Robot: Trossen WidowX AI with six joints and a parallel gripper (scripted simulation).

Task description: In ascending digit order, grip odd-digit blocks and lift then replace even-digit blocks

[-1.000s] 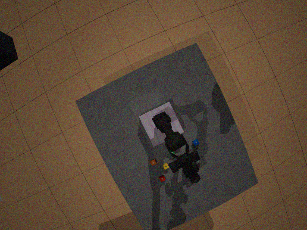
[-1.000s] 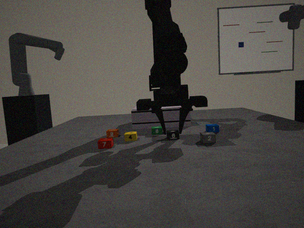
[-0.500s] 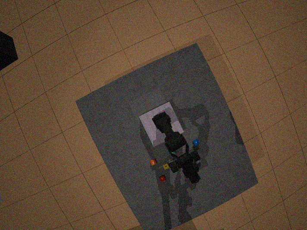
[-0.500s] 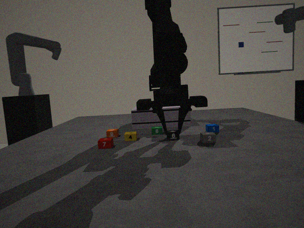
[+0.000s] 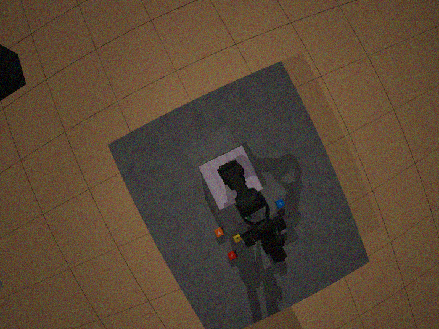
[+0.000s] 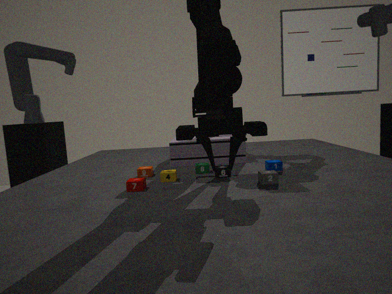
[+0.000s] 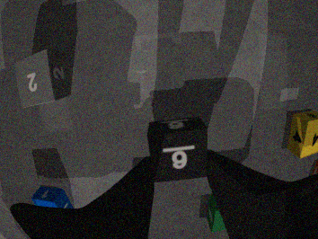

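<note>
The red 7 block lies 70 mm ahead of my gripper tip and 170 mm to the right of it. From my gripper tip the other things lie so: grey 2 block 60 mm ahead, 90 mm to the left; then green 8 block 60 mm behind, 40 mm to the right; then black 6 block 10 mm ahead.
</note>
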